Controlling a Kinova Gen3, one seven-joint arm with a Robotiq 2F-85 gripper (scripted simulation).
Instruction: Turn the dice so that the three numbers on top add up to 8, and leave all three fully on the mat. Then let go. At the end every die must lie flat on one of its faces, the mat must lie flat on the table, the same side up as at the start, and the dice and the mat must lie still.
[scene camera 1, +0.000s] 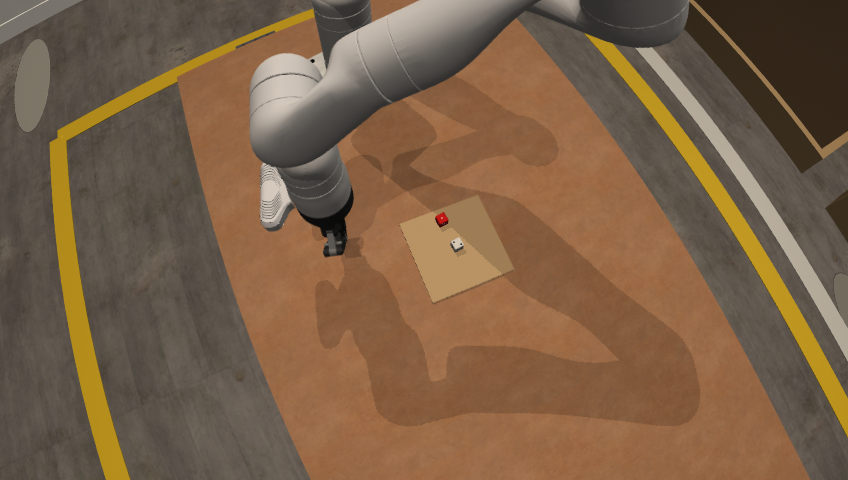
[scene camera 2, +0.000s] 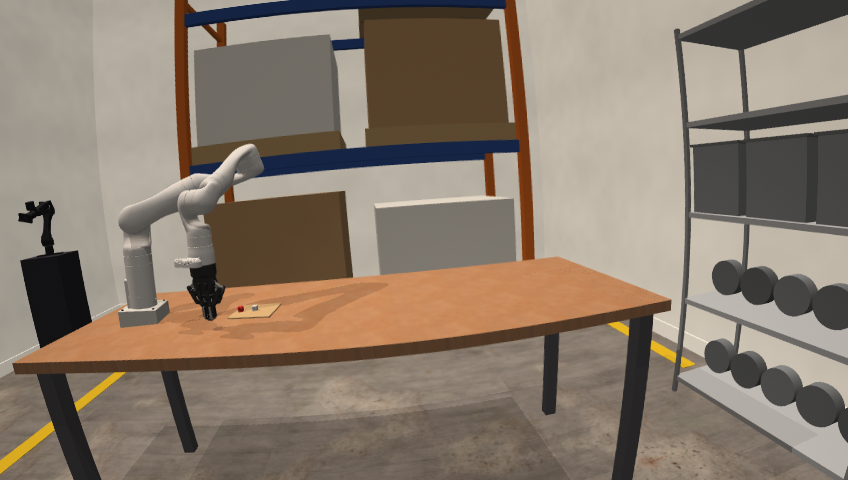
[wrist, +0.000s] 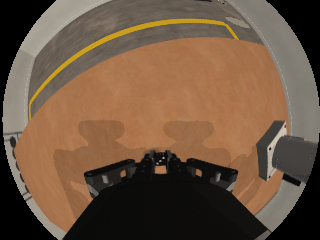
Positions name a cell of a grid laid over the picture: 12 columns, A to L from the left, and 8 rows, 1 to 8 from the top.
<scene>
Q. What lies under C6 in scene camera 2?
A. My gripper.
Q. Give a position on a tan mat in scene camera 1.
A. G5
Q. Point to my gripper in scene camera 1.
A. E4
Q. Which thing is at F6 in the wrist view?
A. My gripper.
</scene>
